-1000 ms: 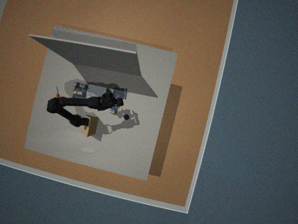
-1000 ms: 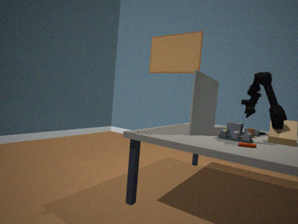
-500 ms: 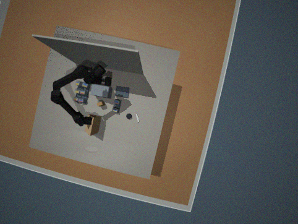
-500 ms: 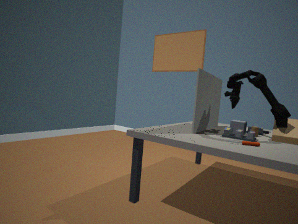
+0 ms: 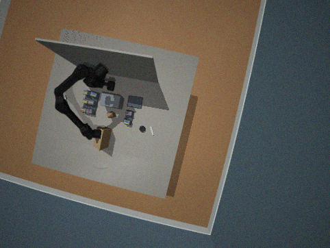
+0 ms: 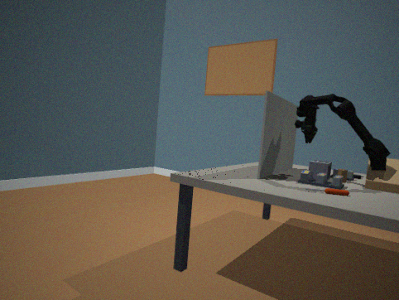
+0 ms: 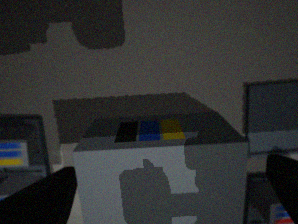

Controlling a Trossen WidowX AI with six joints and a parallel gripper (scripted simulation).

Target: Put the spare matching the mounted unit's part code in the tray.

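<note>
Now: gripper tip 25 cm past the grey spare, 13 cm to the left of it and 16 cm above it. The rest, counted from my gripper tip: grey mounted unit (8 cm behind, 2 cm to the left, 15 cm below); then grey panel (16 cm ahead, 1 cm to the right, 3 cm above); then brown block (20 cm behind, 1 cm to the left, 16 cm below).
</note>
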